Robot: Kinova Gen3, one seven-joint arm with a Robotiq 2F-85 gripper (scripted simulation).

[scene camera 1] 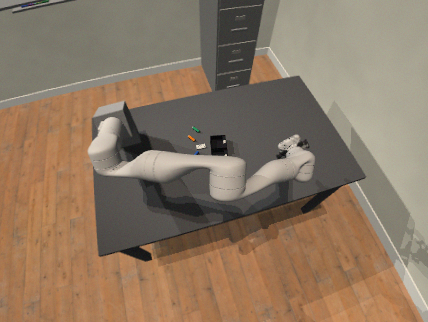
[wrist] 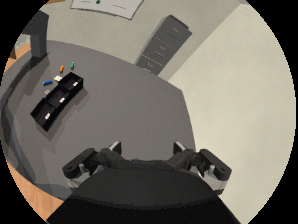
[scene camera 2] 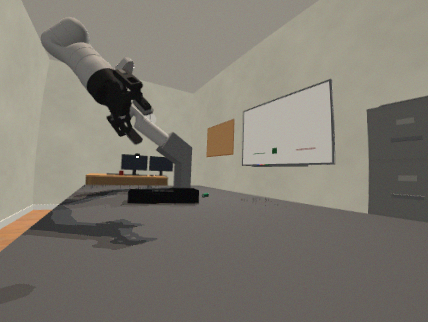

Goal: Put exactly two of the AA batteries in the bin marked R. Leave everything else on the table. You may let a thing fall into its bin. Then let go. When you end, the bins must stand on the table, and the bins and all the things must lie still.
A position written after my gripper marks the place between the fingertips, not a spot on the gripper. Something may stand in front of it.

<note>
In view: my gripper [scene camera 2: 144,129] and a black bin [wrist: 43,109].
My gripper shows as well in the wrist view [wrist: 147,148].
</note>
